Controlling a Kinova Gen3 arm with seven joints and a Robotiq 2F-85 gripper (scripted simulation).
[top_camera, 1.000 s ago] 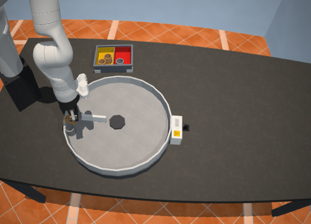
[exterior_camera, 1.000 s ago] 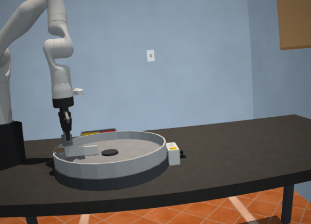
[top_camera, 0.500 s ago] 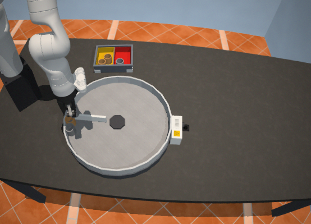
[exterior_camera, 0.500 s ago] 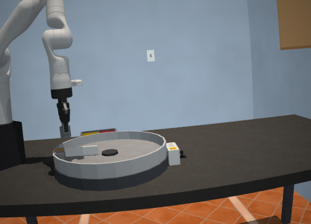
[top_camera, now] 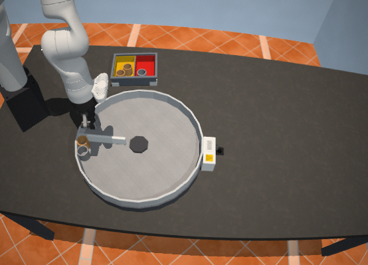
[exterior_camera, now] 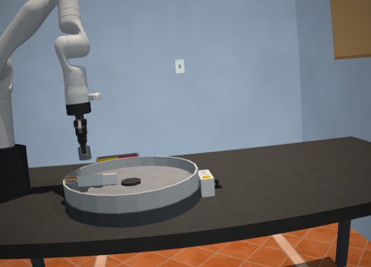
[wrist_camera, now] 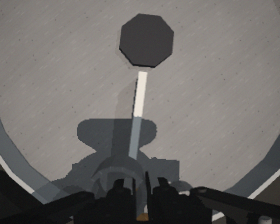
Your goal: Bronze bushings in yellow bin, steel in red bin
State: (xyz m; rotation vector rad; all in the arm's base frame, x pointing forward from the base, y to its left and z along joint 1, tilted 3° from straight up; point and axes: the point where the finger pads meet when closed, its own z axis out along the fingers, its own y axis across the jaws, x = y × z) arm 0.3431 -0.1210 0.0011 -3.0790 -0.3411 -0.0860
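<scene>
My gripper is now 39 cm to the right of the yellow bin, 15 cm above it and 4 cm short of it. From my hand the other things lie so: turntable 13 cm ahead, 12 cm below, 2 cm to the left.
</scene>
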